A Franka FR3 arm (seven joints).
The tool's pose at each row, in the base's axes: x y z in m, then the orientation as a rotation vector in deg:
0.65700, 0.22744, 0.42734, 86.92, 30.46, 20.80
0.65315, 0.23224, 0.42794, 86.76, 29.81, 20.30
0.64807, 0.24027, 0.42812, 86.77, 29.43, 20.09
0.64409, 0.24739, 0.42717, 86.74, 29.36, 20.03
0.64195, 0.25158, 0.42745, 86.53, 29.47, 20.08
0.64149, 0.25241, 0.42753, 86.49, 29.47, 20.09
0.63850, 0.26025, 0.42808, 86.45, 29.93, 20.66
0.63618, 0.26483, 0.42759, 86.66, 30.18, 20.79
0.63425, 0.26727, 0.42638, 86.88, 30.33, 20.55
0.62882, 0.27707, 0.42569, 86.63, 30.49, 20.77
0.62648, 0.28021, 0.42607, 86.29, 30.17, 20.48
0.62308, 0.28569, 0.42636, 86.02, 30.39, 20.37
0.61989, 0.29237, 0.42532, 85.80, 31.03, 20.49
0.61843, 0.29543, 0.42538, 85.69, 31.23, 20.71
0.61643, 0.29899, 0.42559, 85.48, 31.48, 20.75
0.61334, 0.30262, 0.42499, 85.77, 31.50, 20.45
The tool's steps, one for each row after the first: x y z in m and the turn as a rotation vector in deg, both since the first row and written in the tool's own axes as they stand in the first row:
-0.00069, 0.00038, -0.00613, -0.25, -0.73, 0.01
-0.00062, 0.00033, -0.01564, -0.31, -1.11, 0.10
-0.00001, -0.00077, -0.02375, -0.35, -1.19, 0.10
0.00044, -0.00055, -0.02844, -0.53, -1.08, 0.01
0.00049, -0.00049, -0.02939, -0.57, -1.08, 0.00
0.00216, 0.00003, -0.03761, -0.56, -0.42, 0.08
0.00275, -0.00053, -0.04270, -0.32, -0.18, 0.08
0.00258, -0.00184, -0.04577, -0.04, -0.24, -0.09
0.00340, -0.00273, -0.05693, -0.26, 0.01, -0.12
0.00310, -0.00248, -0.06084, -0.63, -0.37, -0.22
0.00318, -0.00234, -0.06730, -0.81, -0.29, -0.49
0.00423, -0.00346, -0.07461, -0.86, 0.20, -0.85
0.00465, -0.00344, -0.07798, -0.94, 0.48, -0.86
0.00488, -0.00330, -0.08206, -1.08, 0.67, -1.04
0.00432, -0.00408, -0.08677, -0.76, 0.48, -1.15

